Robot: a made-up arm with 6 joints. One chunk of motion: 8 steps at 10 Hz.
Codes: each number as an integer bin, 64 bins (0 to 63) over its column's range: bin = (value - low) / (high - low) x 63, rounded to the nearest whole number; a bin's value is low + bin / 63 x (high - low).
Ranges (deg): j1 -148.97..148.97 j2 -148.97..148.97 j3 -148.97..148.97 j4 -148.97..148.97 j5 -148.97..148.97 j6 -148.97..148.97
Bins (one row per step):
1: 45 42 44 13 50 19
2: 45 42 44 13 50 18
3: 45 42 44 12 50 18
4: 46 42 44 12 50 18
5: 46 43 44 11 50 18
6: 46 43 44 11 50 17
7: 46 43 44 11 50 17
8: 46 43 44 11 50 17
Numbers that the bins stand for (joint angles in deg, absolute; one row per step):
1: 63.84 49.66 59.12 -87.49 87.49 -59.12
2: 63.84 49.66 59.12 -87.49 87.49 -63.84
3: 63.84 49.66 59.12 -92.22 87.49 -63.84
4: 68.57 49.66 59.12 -92.22 87.49 -63.84
5: 68.57 54.39 59.12 -96.95 87.49 -63.84
6: 68.57 54.39 59.12 -96.95 87.49 -68.57
7: 68.57 54.39 59.12 -96.95 87.49 -68.57
8: 68.57 54.39 59.12 -96.95 87.49 -68.57

